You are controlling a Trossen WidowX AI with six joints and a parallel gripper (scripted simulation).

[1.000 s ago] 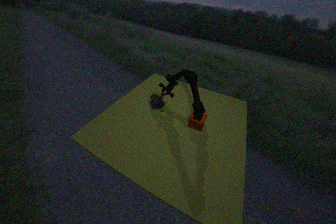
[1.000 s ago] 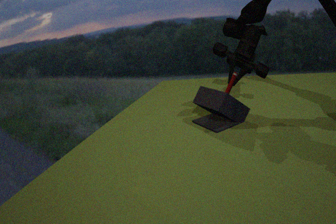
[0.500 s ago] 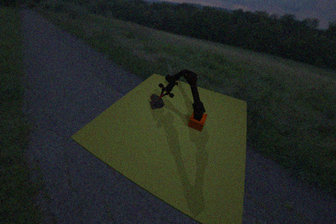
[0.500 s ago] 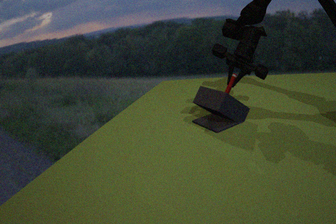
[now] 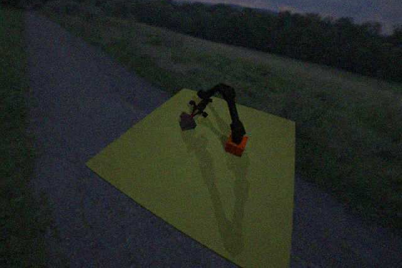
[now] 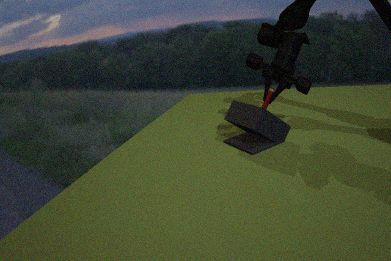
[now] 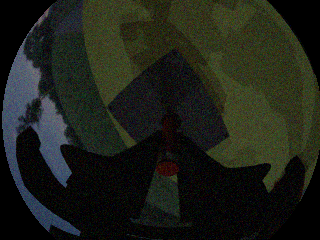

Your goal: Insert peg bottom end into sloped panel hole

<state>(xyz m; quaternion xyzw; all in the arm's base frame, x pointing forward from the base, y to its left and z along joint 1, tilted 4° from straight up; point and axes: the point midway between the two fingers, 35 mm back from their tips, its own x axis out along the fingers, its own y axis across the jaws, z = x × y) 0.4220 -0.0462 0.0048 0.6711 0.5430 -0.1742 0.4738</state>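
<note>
The dark sloped panel is 50 mm below my gripper tip, 30 mm to the left of it and 20 mm ahead of it. Also, from my gripper tip: red peg 10 mm to the right, 10 mm behind, 10 mm above.
</note>
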